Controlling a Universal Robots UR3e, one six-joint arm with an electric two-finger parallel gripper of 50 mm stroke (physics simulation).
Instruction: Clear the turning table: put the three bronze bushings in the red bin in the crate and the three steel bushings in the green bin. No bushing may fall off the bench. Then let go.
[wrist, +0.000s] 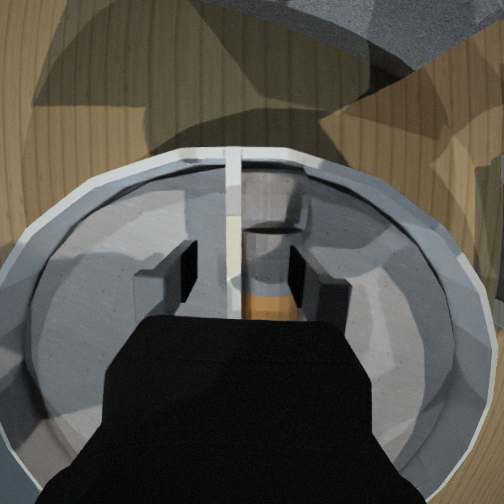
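Observation:
I look down on the round grey turning table (125, 310) with its white rim and a white line (233, 225) across it. My gripper (242, 277) is open above it, dark fingers apart and empty. A grey steel bushing (270, 255) stands upright between the fingers, close to the right one. A second grey upright shape (274, 197) behind it looks like another steel bushing. A patch of a bronze bushing (262, 306) shows just in front, mostly hidden by the black gripper body. I cannot tell how far above them the fingertips are.
The table sits on a wooden bench (90, 75) crossed by shadows. A rough grey body (400, 30) fills the top right corner. A grey object (497, 240) is cut off by the right edge.

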